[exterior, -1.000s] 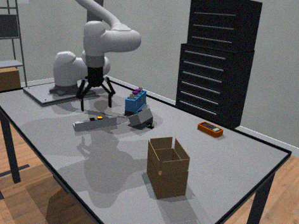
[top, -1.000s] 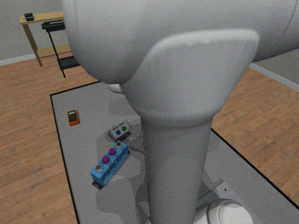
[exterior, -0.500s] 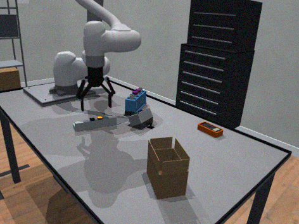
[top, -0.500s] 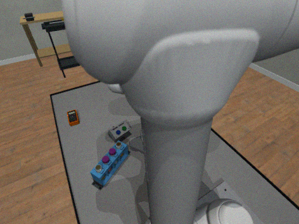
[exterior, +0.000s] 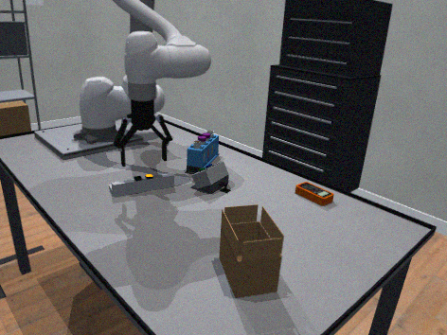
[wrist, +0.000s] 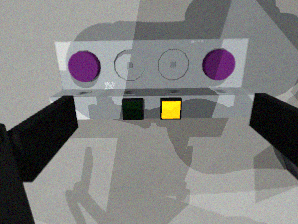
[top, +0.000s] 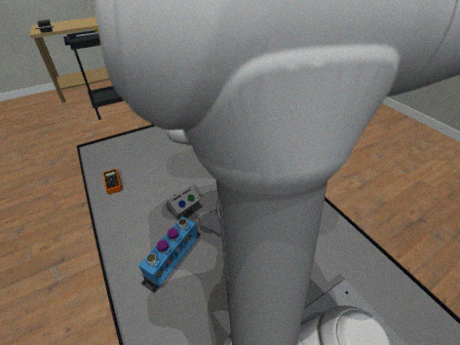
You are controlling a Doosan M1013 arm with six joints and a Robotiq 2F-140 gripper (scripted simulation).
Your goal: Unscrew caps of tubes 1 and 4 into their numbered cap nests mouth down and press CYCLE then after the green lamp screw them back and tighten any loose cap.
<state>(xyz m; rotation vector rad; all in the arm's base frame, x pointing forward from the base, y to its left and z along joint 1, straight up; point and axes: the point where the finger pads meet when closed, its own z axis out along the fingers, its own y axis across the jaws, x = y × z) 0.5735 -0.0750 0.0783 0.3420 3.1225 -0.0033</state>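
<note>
My gripper is now 1 cm past the purple cap, 7 cm to the right of it and 10 cm above it. The rest, counted from my hand: grey key housing: 11 cm ahead, 20 cm to the left, 5 cm below; then green ready key: 10 cm ahead, 18 cm to the left, 4 cm below; then blue cycle key: 9 cm ahead, 22 cm to the left, 4 cm below.
</note>
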